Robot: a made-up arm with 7 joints.
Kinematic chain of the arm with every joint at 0, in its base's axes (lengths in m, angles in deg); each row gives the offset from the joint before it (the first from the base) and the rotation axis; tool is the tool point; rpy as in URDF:
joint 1: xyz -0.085 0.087 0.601 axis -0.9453 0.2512 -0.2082
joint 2: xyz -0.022 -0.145 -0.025 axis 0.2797 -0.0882 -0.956
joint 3: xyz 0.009 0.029 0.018 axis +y
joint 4: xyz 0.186 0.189 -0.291 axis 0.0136 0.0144 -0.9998
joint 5: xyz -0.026 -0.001 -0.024 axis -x
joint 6: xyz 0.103 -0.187 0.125 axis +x
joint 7: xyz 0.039 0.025 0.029 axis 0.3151 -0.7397 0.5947
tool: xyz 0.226 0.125 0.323 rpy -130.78 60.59 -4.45
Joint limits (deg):
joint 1: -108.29..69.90
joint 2: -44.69..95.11
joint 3: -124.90..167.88
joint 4: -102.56..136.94
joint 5: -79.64..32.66
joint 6: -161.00..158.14
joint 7: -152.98..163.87
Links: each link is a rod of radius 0.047 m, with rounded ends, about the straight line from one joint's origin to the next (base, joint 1, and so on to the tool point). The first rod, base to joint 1, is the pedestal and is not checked.
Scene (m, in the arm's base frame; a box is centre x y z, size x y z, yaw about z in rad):
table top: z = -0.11
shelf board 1: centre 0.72 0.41 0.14 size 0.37 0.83 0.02 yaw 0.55
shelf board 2: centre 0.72 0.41 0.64 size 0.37 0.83 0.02 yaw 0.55
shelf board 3: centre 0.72 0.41 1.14 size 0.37 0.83 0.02 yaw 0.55
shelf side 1: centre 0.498 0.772 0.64 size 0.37 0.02 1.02 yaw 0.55
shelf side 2: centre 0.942 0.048 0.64 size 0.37 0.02 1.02 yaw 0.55
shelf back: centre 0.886 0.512 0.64 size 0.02 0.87 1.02 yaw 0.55
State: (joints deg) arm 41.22 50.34 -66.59 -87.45 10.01 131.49 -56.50
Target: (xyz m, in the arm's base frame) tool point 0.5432 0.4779 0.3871
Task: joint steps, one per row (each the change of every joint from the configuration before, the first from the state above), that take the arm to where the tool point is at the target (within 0.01 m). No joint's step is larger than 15 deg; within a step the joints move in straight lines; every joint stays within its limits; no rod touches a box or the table.
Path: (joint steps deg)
1: -6.15 2.16 -4.52 1.63 -2.73 5.41 -12.42
2: -6.15 2.16 -4.52 1.63 -2.72 5.41 -12.42
3: -6.16 2.16 -4.51 1.63 -2.73 5.41 -12.42
4: -6.15 2.17 -4.52 1.63 -2.73 5.41 -12.42
5: 6.86 -12.54 2.89 -7.21 1.53 -0.52 -0.58
6: 6.86 -12.53 2.89 -7.21 1.53 -0.51 -0.57
7: 6.86 -12.53 2.90 -7.21 1.53 -0.51 -0.57
8: 4.33 -0.30 1.84 0.97 1.09 -5.22 13.67
9: 4.33 -0.30 1.85 0.98 1.09 -5.22 13.67
10: 4.32 -0.30 1.85 0.97 1.10 -5.22 13.67
11: 4.33 -0.31 1.85 0.97 1.09 -5.22 13.67

